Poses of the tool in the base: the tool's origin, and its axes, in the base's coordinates. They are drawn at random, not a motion.
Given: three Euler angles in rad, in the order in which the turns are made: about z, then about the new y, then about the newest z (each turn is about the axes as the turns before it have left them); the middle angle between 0 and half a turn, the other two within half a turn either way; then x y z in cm.
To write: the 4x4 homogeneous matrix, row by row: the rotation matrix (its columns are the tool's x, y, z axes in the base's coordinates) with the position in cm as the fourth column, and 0 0 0 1 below. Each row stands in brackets. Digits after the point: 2 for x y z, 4 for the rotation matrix.
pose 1, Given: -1.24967 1.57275 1.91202 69.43 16.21 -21.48
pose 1, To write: [[0.8944 -0.3170 0.3156 69.43], [0.2968 -0.1074 -0.9489 16.21], [0.3346 0.9423 -0.0020 -21.48], [0 0 0 1]]
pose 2, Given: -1.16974 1.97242 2.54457 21.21 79.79 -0.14
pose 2, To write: [[0.6438 -0.6756 0.3593 21.21], [-0.0782 -0.5252 -0.8474 79.79], [0.7612 0.5174 -0.3909 -0.14], [0 0 0 1]]
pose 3, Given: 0.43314 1.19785 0.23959 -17.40 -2.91 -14.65
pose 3, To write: [[0.2217 -0.4862 0.8453 -17.40], [0.3640 0.8454 0.3909 -2.91], [-0.9047 0.2210 0.3644 -14.65], [0 0 0 1]]
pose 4, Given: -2.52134 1.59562 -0.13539 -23.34 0.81 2.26
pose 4, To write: [[-0.0584 0.5786 -0.8135 -23.34], [0.1241 -0.8043 -0.5811 0.81], [-0.9905 -0.1349 -0.0248 2.26], [0 0 0 1]]
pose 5, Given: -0.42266 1.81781 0.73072 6.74 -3.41 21.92
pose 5, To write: [[0.1077 0.4543 0.8843 6.74], [0.6834 0.6122 -0.3977 -3.41], [-0.7221 0.6471 -0.2445 21.92], [0 0 0 1]]
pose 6, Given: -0.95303 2.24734 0.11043 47.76 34.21 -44.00
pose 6, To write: [[-0.2706 0.8502 0.4516 47.76], [0.5711 0.5194 -0.6356 34.21], [-0.7750 0.0859 -0.6261 -44.00], [0 0 0 1]]
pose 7, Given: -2.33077 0.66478 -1.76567 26.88 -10.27 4.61
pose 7, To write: [[-0.6061 -0.6723 -0.4250 26.88], [0.7863 -0.4263 -0.4472 -10.27], [0.1195 -0.6052 0.7871 4.61], [0 0 0 1]]
